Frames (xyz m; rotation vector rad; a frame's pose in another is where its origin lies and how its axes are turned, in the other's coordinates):
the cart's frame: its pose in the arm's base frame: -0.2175 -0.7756 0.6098 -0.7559 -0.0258 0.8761
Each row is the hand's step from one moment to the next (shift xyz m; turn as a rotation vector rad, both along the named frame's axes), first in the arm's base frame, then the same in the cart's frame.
Working: the arm's base frame: its pose in the cart's frame: 0.8552 0.5338 -0.0667 0.7559 0.0258 -0.8761

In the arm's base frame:
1: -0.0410 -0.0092 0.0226 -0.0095 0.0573 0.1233
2: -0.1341 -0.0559 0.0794 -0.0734 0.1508 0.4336
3: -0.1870 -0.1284 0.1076 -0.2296 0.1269 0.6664
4: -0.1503 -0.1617 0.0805 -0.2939 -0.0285 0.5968
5: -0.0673 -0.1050 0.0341 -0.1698 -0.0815 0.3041
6: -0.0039 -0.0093 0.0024 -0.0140 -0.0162 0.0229
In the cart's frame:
1: -0.0396 0.0106 0.0244 0.0000 -0.0455 0.1285
2: -0.1492 0.0210 0.0686 -0.0618 -0.1528 0.4347
3: -0.2426 0.0109 0.0637 -0.2453 -0.1971 0.6434
4: -0.2344 -0.0111 0.0124 -0.3774 -0.1732 0.5205
5: -0.1273 -0.0169 -0.0151 -0.2525 -0.1015 0.2322
6: -0.0098 -0.0025 -0.0024 -0.0269 -0.0109 0.0120

